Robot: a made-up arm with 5 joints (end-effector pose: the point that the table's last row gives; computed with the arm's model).
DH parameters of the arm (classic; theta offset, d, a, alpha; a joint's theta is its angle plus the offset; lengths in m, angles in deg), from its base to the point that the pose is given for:
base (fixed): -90 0.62 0.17 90
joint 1: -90 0.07 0.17 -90
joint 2: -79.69 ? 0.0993 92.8
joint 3: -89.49 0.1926 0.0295 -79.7
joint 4: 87.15 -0.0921 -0.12 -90
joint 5: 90 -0.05 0.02 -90
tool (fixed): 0 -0.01 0 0
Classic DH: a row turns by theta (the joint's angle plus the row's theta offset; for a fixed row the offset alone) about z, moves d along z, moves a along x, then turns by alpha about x.
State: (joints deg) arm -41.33 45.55 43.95 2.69 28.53
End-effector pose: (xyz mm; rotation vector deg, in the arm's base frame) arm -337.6 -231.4 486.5 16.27 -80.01 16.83
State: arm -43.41 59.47 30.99 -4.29 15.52
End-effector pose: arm -343.8 -224.5 445.4 23.31 -76.83 1.38
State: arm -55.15 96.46 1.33 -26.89 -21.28
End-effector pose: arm -350.0 -131.5 277.3 59.61 -80.92 -12.27
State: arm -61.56 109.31 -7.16 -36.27 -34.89
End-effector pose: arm -325.6 -54.2 222.9 68.98 -88.37 -7.29
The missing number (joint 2, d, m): 0.2988
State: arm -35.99 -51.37 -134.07 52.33 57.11
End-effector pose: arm 32.4 -588.2 370.6 -68.13 60.92 -44.52
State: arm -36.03 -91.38 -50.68 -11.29 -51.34
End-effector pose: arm 212.2 -360.5 306.7 17.78 138.82 -25.66
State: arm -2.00 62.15 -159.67 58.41 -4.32
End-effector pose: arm -307.6 -627.9 348.9 77.85 39.32 -98.78
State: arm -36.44 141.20 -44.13 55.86 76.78
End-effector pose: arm -258.4 -181.5 225.9 29.47 113.38 124.52
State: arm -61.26 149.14 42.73 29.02 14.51
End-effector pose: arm -68.5 155.2 317.8 -53.96 -106.94 -88.09
